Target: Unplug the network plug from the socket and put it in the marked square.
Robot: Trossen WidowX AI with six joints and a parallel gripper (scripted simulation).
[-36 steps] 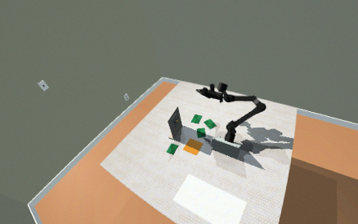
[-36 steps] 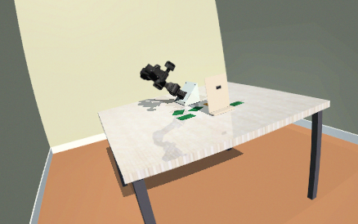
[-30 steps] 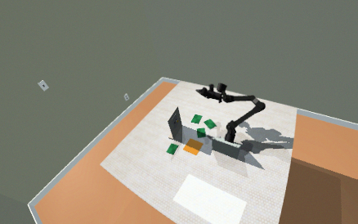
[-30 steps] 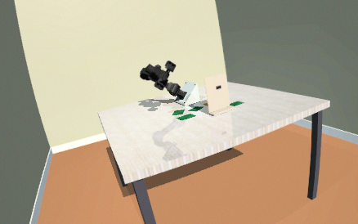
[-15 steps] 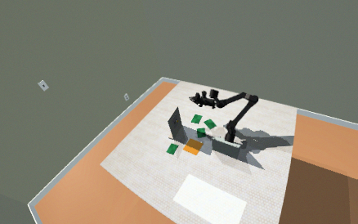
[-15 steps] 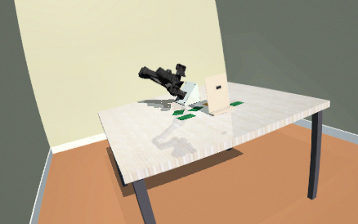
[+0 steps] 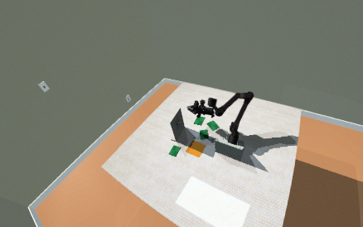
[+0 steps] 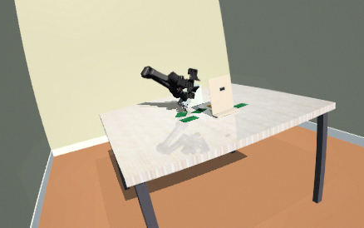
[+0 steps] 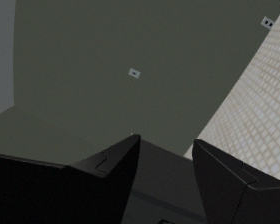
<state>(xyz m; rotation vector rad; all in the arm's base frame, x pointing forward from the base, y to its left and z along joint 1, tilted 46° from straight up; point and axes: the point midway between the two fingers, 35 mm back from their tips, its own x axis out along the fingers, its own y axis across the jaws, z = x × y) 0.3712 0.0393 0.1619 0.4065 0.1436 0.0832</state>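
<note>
Right now the plug is 120 mm to the left of my gripper tip, 60 mm below it and 20 mm ahead of it. Round my gripper tip: orange marked square 210 mm below, 200 mm to the left, 150 mm behind; then upright panel 120 mm to the left, 110 mm below, 40 mm ahead.
</note>
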